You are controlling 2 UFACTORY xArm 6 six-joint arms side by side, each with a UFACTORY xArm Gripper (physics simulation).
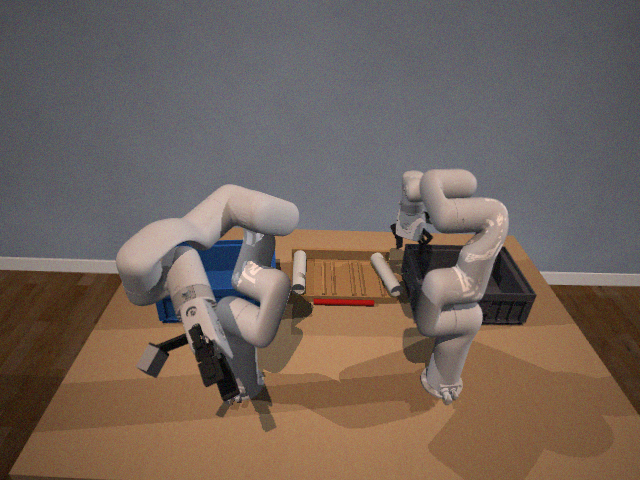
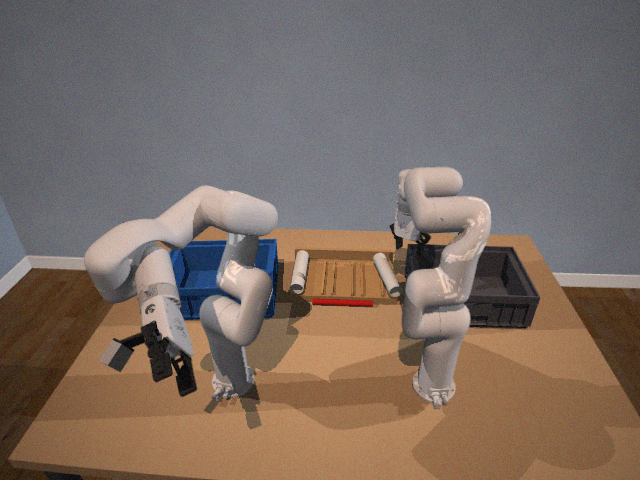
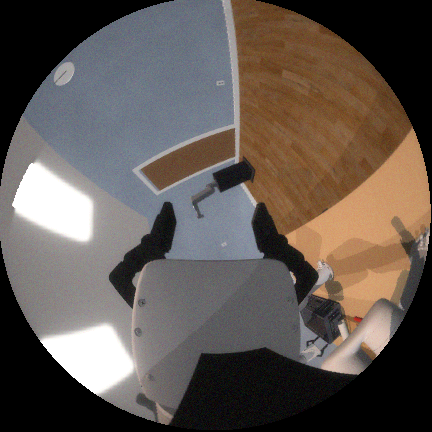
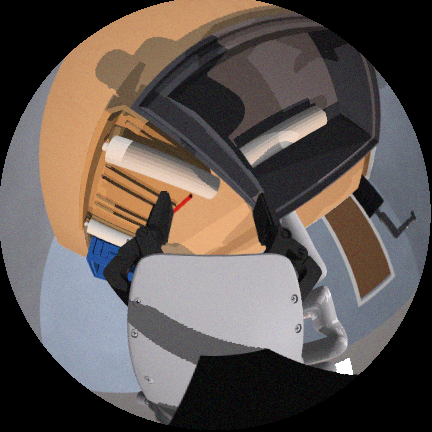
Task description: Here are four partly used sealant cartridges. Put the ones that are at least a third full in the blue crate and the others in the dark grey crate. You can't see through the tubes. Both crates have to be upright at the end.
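Where they show: left gripper, between the fingertips: point(image 1: 223, 390) point(image 2: 176, 386) point(image 3: 213, 211); right gripper, between the fingertips: point(image 1: 409, 251) point(image 2: 409, 251) point(image 3: 323, 339) point(image 4: 213, 201); left arm's base, origin of its link: point(image 1: 242, 383) point(image 2: 233, 380); right arm's base, origin of its link: point(image 1: 441, 382) point(image 2: 433, 385) point(image 3: 326, 270).
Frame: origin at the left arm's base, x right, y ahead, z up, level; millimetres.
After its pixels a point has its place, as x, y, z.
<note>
One white cartridge point(image 1: 299, 271) @(65, 472, 84) point(image 2: 299, 272) @(68, 465, 85) point(image 4: 107, 233) @(72, 539, 71) lies at the tray's left end, another cartridge point(image 1: 385, 273) @(380, 533, 85) point(image 2: 386, 274) @(384, 529, 86) point(image 4: 165, 167) @(395, 566, 86) slants at its right end. A third cartridge point(image 4: 285, 135) @(609, 496, 65) lies inside the upright dark grey crate point(image 1: 504, 308) @(805, 444, 69) point(image 2: 506, 312) @(804, 443, 63) point(image 3: 325, 317) @(497, 382, 132). A fourth does not show. The blue crate point(image 1: 212, 244) point(image 2: 271, 258) @(-38, 462, 132) point(image 4: 102, 255) @(-63, 506, 106) is upright, partly hidden by the left arm. My right gripper point(image 1: 412, 242) @(456, 544, 188) point(image 2: 411, 241) @(456, 544, 188) point(image 4: 213, 201) @(456, 544, 188) is open and empty, above the gap between tray and dark grey crate. My left gripper point(image 1: 190, 376) point(image 2: 151, 369) point(image 3: 213, 211) @(126, -374, 461) is open and empty, raised at the front left.
The wooden tray point(image 1: 343, 254) @(205, 665, 56) point(image 2: 343, 254) @(193, 662, 56) with raised ribs stands between the crates. A red bar point(image 1: 343, 302) @(243, 412, 18) point(image 2: 342, 302) @(244, 414, 18) point(image 4: 183, 203) @(323, 433, 22) lies along its front edge. The two arm bases stand on the table in front of the crates.
</note>
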